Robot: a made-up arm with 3 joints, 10 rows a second.
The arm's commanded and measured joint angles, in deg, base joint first. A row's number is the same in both.
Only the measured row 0 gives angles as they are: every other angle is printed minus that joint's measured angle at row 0.
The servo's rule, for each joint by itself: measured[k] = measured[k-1] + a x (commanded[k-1-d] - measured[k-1]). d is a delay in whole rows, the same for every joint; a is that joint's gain. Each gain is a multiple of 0.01, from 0.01 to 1. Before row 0 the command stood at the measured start. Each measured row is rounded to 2 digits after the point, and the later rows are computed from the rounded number. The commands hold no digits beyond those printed.
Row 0, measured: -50.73 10.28 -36.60
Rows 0 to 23, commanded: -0.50 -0.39 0.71; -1.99 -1.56 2.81; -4.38 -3.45 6.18; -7.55 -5.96 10.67; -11.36 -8.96 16.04; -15.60 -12.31 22.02; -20.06 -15.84 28.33; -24.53 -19.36 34.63; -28.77 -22.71 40.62; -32.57 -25.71 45.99; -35.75 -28.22 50.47; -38.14 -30.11 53.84; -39.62 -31.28 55.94; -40.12 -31.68 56.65; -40.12 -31.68 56.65; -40.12 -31.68 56.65; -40.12 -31.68 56.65; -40.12 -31.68 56.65; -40.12 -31.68 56.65; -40.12 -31.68 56.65; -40.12 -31.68 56.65; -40.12 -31.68 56.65; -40.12 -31.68 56.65; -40.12 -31.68 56.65
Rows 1 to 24, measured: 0.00 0.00 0.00; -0.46 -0.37 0.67; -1.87 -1.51 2.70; -4.18 -3.37 6.01; -7.28 -5.86 10.44; -11.03 -8.84 15.76; -15.23 -12.17 21.71; -19.67 -15.69 28.00; -24.14 -19.21 34.30; -28.40 -22.57 40.30; -32.24 -25.58 45.71; -35.47 -28.11 50.23; -37.93 -30.03 53.66; -39.48 -31.23 55.83; -40.07 -31.66 56.61; -40.12 -31.68 56.65; -40.12 -31.68 56.65; -40.12 -31.68 56.65; -40.12 -31.68 56.65; -40.12 -31.68 56.65; -40.12 -31.68 56.65; -40.12 -31.68 56.65; -40.12 -31.68 56.65; -40.12 -31.68 56.65
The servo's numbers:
d 1
a 0.92 0.96 0.95

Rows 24 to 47, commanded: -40.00 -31.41 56.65; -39.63 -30.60 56.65; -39.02 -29.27 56.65; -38.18 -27.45 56.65; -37.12 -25.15 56.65; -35.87 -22.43 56.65; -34.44 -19.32 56.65; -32.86 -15.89 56.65; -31.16 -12.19 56.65; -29.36 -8.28 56.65; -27.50 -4.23 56.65; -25.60 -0.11 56.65; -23.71 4.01 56.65; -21.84 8.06 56.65; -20.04 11.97 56.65; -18.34 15.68 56.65; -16.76 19.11 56.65; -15.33 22.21 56.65; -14.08 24.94 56.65; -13.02 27.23 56.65; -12.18 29.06 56.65; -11.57 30.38 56.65; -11.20 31.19 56.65; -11.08 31.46 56.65
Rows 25 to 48, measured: -40.12 -31.68 56.65; -40.01 -31.42 56.65; -39.66 -30.63 56.65; -39.07 -29.32 56.65; -38.25 -27.52 56.65; -37.21 -25.24 56.65; -35.98 -22.54 56.65; -34.56 -19.45 56.65; -33.00 -16.03 56.65; -31.31 -12.34 56.65; -29.52 -8.44 56.65; -27.66 -4.40 56.65; -25.76 -0.28 56.65; -23.87 3.84 56.65; -22.00 7.89 56.65; -20.20 11.81 56.65; -18.49 15.53 56.65; -16.90 18.97 56.65; -15.46 22.08 56.65; -14.19 24.83 56.65; -13.11 27.13 56.65; -12.25 28.98 56.65; -11.62 30.32 56.65; -11.23 31.16 56.65
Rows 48 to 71, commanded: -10.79 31.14 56.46; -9.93 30.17 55.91; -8.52 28.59 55.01; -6.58 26.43 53.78; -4.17 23.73 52.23; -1.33 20.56 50.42; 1.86 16.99 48.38; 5.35 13.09 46.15; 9.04 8.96 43.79; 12.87 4.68 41.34; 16.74 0.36 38.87; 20.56 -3.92 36.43; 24.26 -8.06 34.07; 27.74 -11.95 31.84; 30.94 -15.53 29.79; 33.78 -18.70 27.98; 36.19 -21.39 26.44; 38.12 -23.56 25.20; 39.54 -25.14 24.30; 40.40 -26.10 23.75; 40.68 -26.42 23.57; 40.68 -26.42 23.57; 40.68 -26.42 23.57; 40.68 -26.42 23.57
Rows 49 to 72, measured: -11.09 31.45 56.65; -10.81 31.15 56.47; -10.00 30.21 55.94; -8.64 28.65 55.06; -6.74 26.52 53.84; -4.38 23.84 52.31; -1.57 20.69 50.51; 1.59 17.14 48.49; 5.05 13.25 46.27; 8.72 9.13 43.91; 12.54 4.86 41.47; 16.40 0.54 39.00; 20.23 -3.74 36.56; 23.94 -7.89 34.19; 27.44 -11.79 31.96; 30.66 -15.38 29.90; 33.53 -18.57 28.08; 35.98 -21.28 26.52; 37.95 -23.47 25.27; 39.41 -25.07 24.35; 40.32 -26.06 23.78; 40.65 -26.41 23.58; 40.68 -26.42 23.57; 40.68 -26.42 23.57
